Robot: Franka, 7 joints.
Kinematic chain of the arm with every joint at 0, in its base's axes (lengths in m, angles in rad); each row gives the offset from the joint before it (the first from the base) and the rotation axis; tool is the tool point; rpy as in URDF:
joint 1: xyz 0 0 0.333 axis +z
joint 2: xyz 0 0 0 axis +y
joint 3: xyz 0 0 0.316 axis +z
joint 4: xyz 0.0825 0 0 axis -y
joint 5: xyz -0.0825 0 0.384 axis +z
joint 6: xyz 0 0 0 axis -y
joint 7: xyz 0.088 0 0 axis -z
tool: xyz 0 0 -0.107 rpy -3.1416 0 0
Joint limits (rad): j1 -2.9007..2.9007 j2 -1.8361..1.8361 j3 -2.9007..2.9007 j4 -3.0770..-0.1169 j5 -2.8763..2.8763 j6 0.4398..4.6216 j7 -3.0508..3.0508
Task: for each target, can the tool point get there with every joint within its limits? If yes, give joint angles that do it. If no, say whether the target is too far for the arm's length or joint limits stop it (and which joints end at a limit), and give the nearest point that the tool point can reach.
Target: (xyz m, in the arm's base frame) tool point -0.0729 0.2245 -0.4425
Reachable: no: joint limits stop it (at a limit: joint 2) | nearest point -0.0749 0.2306 -0.3592 | short by 0.084 m
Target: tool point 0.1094 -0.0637 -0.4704
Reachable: no: joint limits stop it (at a limit: joint 2) | nearest point 0.1358 -0.0791 -0.3456 | short by 0.129 m
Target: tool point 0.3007 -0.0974 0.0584
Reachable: yes | joints -0.1890 0.4877 -0.2066 -2.6554 1.7990 2.1143 -1.1220
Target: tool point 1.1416 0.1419 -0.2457
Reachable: no: too far | nearest point 0.7605 0.0945 -0.0525 | short by 0.430 m
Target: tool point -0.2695 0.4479 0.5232
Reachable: yes | joints -2.2479 -0.9932 -1.2182 -2.1370 0.9519 4.1284 -1.4708
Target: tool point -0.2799 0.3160 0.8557
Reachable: yes | joints 1.2592 -0.0888 1.1927 -1.5163 0.9116 4.1914 -1.9117
